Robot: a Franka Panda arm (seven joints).
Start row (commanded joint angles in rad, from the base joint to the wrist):
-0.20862, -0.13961, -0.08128, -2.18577, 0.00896, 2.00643, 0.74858
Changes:
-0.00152, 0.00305, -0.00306, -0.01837, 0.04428, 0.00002, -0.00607
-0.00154, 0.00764, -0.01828, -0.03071, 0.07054, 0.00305, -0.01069
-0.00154, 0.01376, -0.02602, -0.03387, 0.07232, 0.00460, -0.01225
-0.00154, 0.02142, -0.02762, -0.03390, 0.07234, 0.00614, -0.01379
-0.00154, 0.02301, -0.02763, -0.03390, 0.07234, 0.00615, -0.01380
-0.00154, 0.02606, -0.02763, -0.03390, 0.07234, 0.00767, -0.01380
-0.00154, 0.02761, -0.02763, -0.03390, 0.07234, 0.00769, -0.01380
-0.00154, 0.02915, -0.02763, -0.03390, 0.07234, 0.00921, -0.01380
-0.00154, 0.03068, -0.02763, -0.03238, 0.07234, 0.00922, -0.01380
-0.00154, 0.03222, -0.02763, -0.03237, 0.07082, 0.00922, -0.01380
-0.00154, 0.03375, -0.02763, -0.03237, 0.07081, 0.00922, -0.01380
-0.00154, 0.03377, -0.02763, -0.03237, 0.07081, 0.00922, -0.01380
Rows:
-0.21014, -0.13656, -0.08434, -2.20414, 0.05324, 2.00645, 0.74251
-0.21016, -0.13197, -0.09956, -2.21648, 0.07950, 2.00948, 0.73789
-0.21016, -0.12585, -0.10730, -2.21964, 0.08128, 2.01103, 0.73633
-0.21016, -0.11819, -0.10890, -2.21967, 0.08130, 2.01257, 0.73479
-0.21016, -0.11660, -0.10891, -2.21967, 0.08130, 2.01258, 0.73478
-0.21016, -0.11355, -0.10891, -2.21967, 0.08130, 2.01410, 0.73478
-0.21016, -0.11200, -0.10891, -2.21967, 0.08130, 2.01412, 0.73478
-0.21016, -0.11046, -0.10891, -2.21967, 0.08130, 2.01564, 0.73478
-0.21016, -0.10893, -0.10891, -2.21815, 0.08130, 2.01565, 0.73478
-0.21016, -0.10739, -0.10891, -2.21814, 0.07978, 2.01565, 0.73478
-0.21016, -0.10586, -0.10891, -2.21814, 0.07977, 2.01565, 0.73478
-0.21016, -0.10584, -0.10891, -2.21814, 0.07977, 2.01565, 0.73478

